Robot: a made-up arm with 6 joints.
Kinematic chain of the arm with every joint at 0, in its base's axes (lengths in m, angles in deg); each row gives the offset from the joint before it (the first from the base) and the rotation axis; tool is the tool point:
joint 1: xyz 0 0 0.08 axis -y
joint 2: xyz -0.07 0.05 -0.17 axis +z
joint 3: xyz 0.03 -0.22 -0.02 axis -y
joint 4: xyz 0.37 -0.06 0 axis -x
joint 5: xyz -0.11 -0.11 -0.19 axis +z
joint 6: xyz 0 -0.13 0.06 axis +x
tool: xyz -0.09 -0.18 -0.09
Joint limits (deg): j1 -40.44..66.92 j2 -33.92..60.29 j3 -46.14..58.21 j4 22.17..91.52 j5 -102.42..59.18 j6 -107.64..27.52
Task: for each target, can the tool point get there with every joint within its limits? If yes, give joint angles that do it. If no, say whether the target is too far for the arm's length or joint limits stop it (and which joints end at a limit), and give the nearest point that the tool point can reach.
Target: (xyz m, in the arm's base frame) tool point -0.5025 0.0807 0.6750
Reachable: no: joint limits stop it (at a limit: joint 1, joint 2, joint 4, joint 5) | nearest point -0.2400 0.0070 0.5575 | short by 0.297 m
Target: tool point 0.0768 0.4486 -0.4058
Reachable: no: joint limits stop it (at a limit: joint 1, joint 2, joint 3, joint 4, joint 5) | nearest point 0.1263 0.4076 -0.3943 | short by 0.065 m
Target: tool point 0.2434 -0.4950 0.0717
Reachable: yes | joints 17.59 33.05 32.64 50.70 -36.47 -12.38
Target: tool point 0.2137 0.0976 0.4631
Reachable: yes | joints 56.81 45.60 -21.39 72.19 21.94 -94.08
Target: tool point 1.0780 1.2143 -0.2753
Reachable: no: too far | nearest point 0.6275 0.4052 -0.1268 | short by 0.938 m
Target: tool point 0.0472 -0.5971 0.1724
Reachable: yes | joints -27.14 -22.85 8.27 37.81 32.26 -74.72
